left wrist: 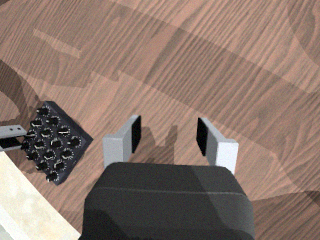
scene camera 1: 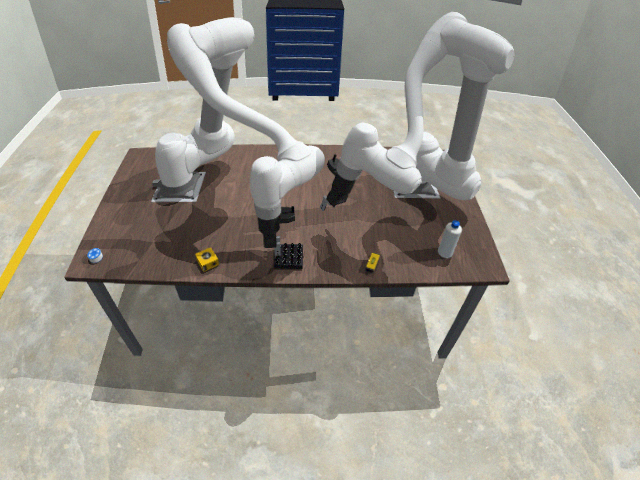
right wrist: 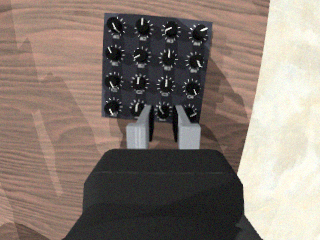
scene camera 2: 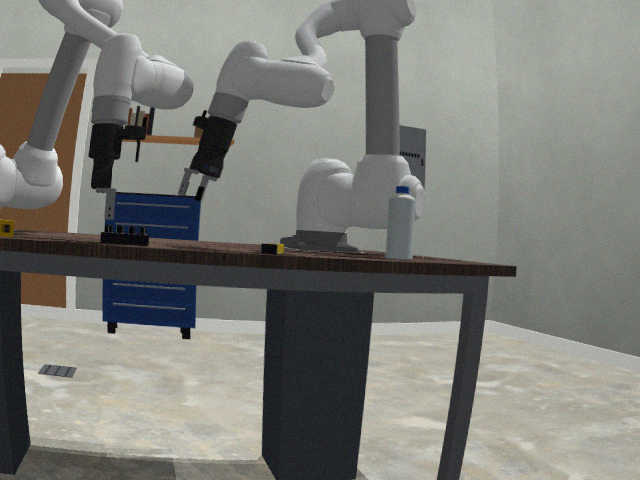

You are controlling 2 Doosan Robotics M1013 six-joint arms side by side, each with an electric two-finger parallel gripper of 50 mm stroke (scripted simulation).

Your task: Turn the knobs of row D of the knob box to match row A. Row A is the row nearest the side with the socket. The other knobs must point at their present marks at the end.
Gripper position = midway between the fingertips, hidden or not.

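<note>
In scene camera 2 I see a white bottle (scene camera 2: pixel 401 207), and my own grippers are there too: the right gripper (scene camera 2: pixel 109 219) and the left gripper (scene camera 2: pixel 189 198). The left wrist view gives me my left gripper (left wrist: pixel 169 128), while the bottle is out of frame in the left wrist view. As for the right wrist view, my right gripper (right wrist: pixel 163 116) shows there, yet the bottle is out of frame in the right wrist view.
</note>
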